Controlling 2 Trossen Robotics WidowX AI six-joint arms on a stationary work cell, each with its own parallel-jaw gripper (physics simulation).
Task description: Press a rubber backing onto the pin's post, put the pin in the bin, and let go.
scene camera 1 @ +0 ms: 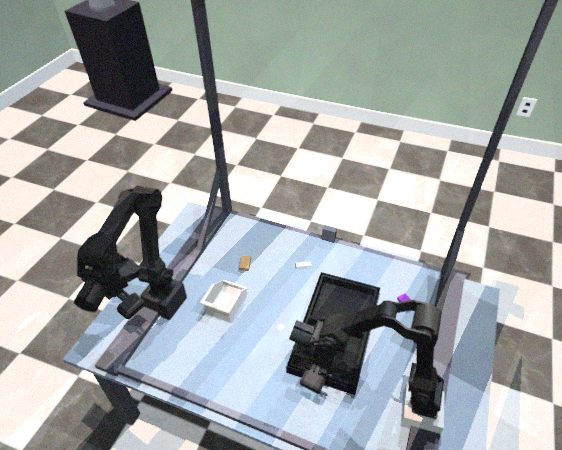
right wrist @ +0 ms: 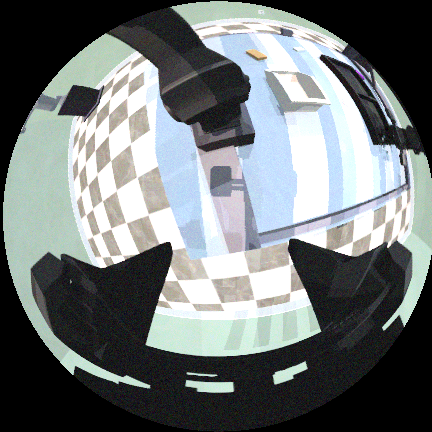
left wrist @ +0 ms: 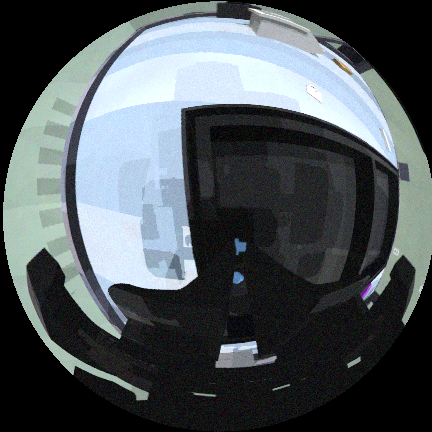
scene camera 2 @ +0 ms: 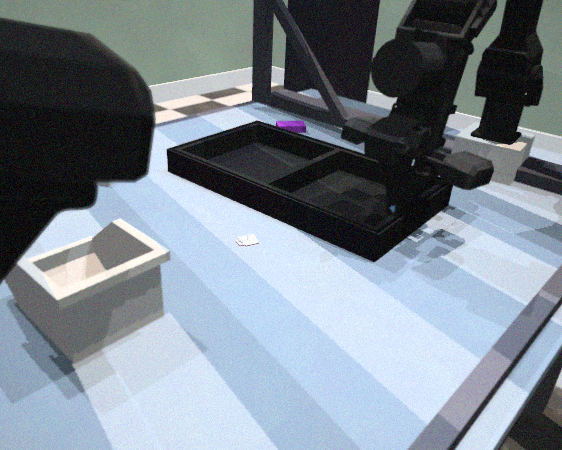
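Where they show: left gripper, fingertip midpoint: [scene camera 1: 318, 370] [right wrist: 383, 136] [left wrist: 238, 247] [scene camera 2: 394, 211]; right gripper, fingertip midpoint: [scene camera 1: 117, 303] [right wrist: 232, 247]; left arm's base at its link origin: [scene camera 1: 424, 404] [scene camera 2: 495, 135]; right arm's base at its link origin: [scene camera 1: 161, 289] [right wrist: 217, 113].
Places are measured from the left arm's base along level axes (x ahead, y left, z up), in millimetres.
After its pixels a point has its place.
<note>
My left gripper [scene camera 1: 321, 356] [scene camera 2: 392, 210] @(y -37, x 298, z -35 mm) [left wrist: 238, 247] @(y -37, x 298, z -35 mm) points down at the near end of the black two-compartment tray [scene camera 2: 250, 201] @(y -215, x 378, z -48 mm) [left wrist: 187, 150] @(y -16, x 364, z -25 mm). It is shut on a small blue piece [left wrist: 240, 246] @(y -38, x 303, z -26 mm); fingers hide most of it, so I cannot tell whether it is pin or backing. A small white plate with a thin upright mark [scene camera 1: 280, 327] @(y -161, x 450, z -57 mm) [scene camera 2: 247, 240] @(y -161, x 451, z -57 mm) [left wrist: 314, 92] @(y -162, x 448, z -57 mm) lies on the table between the tray and a pale open bin [scene camera 1: 215, 307] @(y -135, x 656, z 17 mm) [scene camera 2: 115, 295] @(y -141, x 660, z -9 mm) [left wrist: 285, 32] [right wrist: 305, 106] @(y -141, x 657, z -27 mm). My right gripper [right wrist: 232, 247] @(y 7, x 880, z 160 mm) is open and empty, beyond the table's left side in scene camera 1.
An orange block [scene camera 1: 244, 263] @(y -376, x 644, z -44 mm) [right wrist: 256, 54] @(y -373, x 649, z -44 mm) and a white block [scene camera 1: 303, 265] @(y -424, x 435, z -48 mm) lie behind the pale bin in scene camera 1. A purple block [scene camera 1: 403, 298] @(y -368, x 77, z -45 mm) [scene camera 2: 291, 126] @(y -352, x 78, z -46 mm) lies beside the tray. Dark frame uprights [scene camera 1: 212, 110] @(y -605, x 794, z 429 mm) [scene camera 2: 262, 55] @(y -515, x -40, z 45 mm) stand at the table's edge.
</note>
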